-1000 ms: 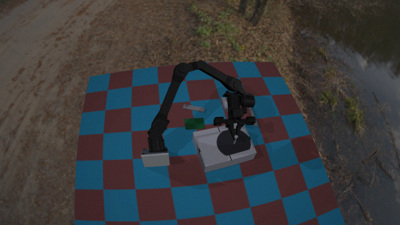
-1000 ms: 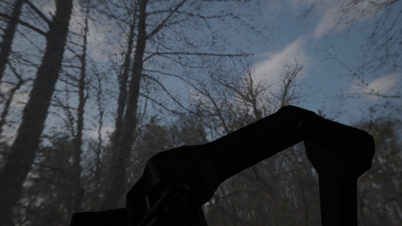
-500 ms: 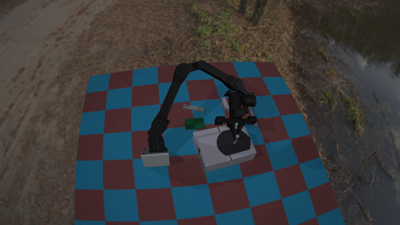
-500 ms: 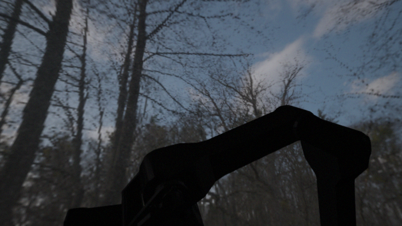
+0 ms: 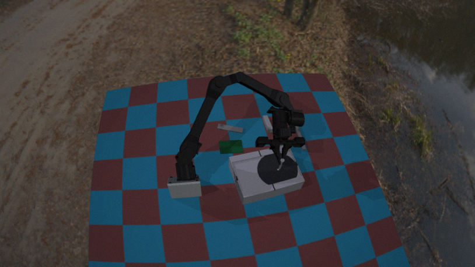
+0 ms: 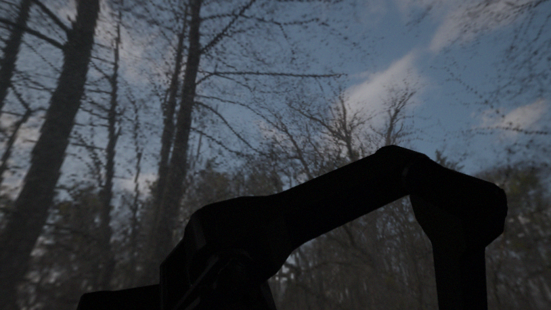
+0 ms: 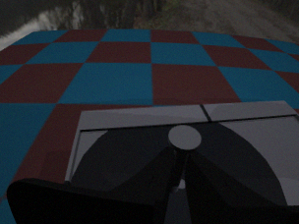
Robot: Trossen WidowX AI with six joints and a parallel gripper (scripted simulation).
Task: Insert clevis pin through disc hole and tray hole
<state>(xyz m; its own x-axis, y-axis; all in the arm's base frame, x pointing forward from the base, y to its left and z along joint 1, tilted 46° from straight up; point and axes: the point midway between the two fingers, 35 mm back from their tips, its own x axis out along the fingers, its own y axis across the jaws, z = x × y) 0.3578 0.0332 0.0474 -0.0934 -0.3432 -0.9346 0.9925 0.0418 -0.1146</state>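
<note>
My gripper tip is now 10 mm above the steel clevis pin. From my gripper tip the other things lie so: steel tray (50 mm below, 50 mm behind); flat green piece (170 mm behind, 160 mm to the left, 90 mm below); dark round disc (30 mm below, 10 mm behind).
</note>
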